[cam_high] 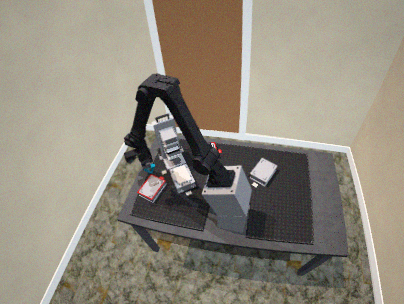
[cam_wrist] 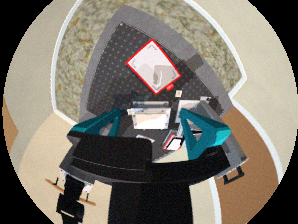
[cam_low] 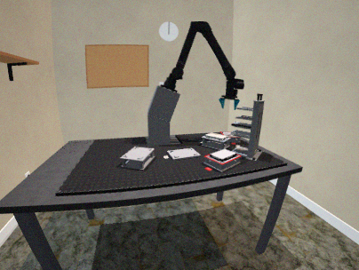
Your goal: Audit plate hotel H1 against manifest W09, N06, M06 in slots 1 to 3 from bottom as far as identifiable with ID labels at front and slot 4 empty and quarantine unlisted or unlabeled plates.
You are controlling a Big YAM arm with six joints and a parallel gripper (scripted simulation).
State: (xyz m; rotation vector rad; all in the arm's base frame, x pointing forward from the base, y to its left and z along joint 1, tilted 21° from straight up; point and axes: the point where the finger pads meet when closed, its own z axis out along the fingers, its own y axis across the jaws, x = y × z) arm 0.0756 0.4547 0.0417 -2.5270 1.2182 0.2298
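Now: hand 11 cm short of the white well plate, 14 cm to the left of it and 18 cm above it.
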